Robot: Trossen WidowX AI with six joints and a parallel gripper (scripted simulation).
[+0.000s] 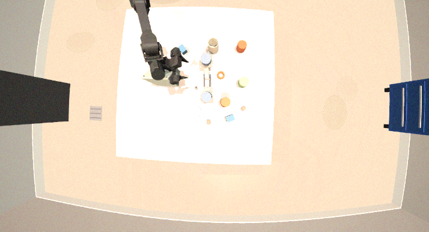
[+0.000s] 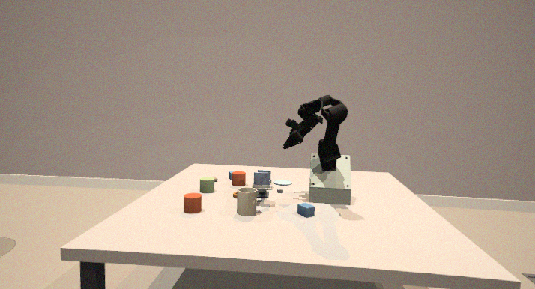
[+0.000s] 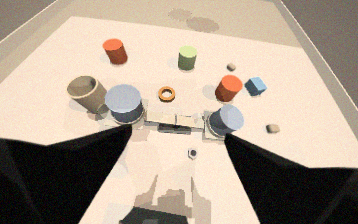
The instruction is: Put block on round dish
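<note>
Now: gripper tip 10 cm short of the grey block, 13 cm to the left of it and 19 cm above it. Round my gripper tip: pale round dish: 24 cm to the right, 23 cm below; then mug: 14 cm ahead, 26 cm to the left, 19 cm below; then nut: 1 cm ahead, 5 cm to the right, 23 cm below.
</note>
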